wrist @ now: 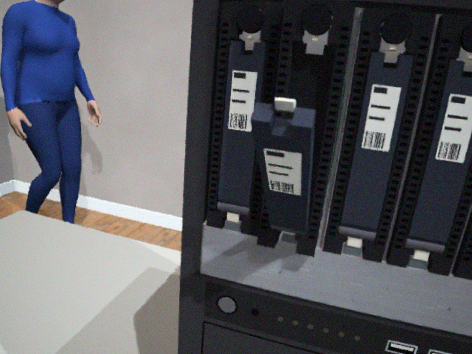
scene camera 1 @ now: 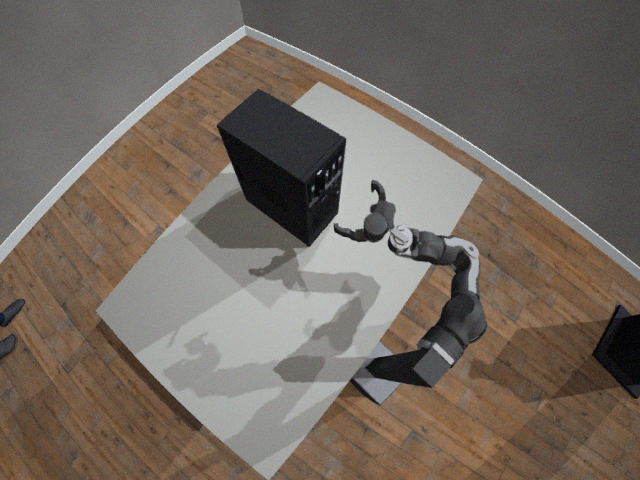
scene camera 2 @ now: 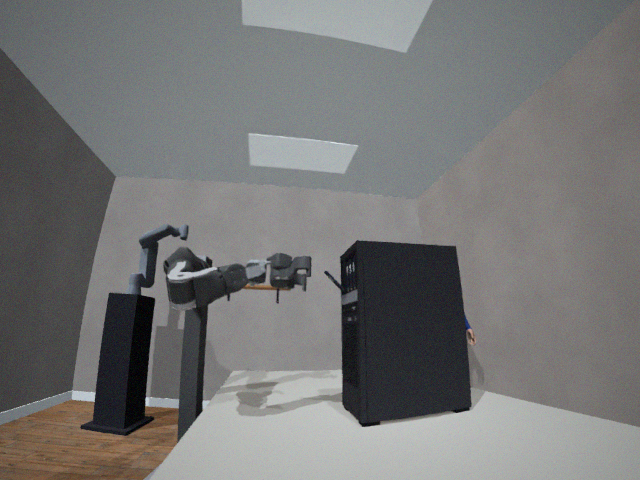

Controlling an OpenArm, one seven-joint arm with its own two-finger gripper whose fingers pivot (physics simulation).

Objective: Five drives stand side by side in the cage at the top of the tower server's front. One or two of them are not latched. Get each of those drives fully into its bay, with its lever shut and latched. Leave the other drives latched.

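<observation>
The black tower server (scene camera 1: 279, 139) (scene camera 2: 413, 330) (wrist: 192, 280) stands upright. In the wrist view, the second drive from the left has its dark blue lever (wrist: 285, 170) (scene camera 2: 333, 279) tipped outward at the top, away from its latch (wrist: 315, 42); its lower end seems slightly forward of its neighbours. The levers of the first drive (wrist: 240, 160), third drive (wrist: 377, 165) and fourth drive (wrist: 447, 175) lie flat under their latches. The fifth drive is mostly cut off at the right. My gripper (scene camera 1: 355, 205) (scene camera 2: 306, 274) is open and empty, in front of the cage and apart from the tilted lever.
A grey ledge (wrist: 320, 280) runs below the drives, with a panel holding a round button (wrist: 226, 304) under it. The tower stands on a pale table top (scene camera 1: 206, 310) (scene camera 2: 289, 439). A person in blue (wrist: 47, 90) stands beyond it. Another arm on a black pedestal (scene camera 2: 124, 361) stands behind mine.
</observation>
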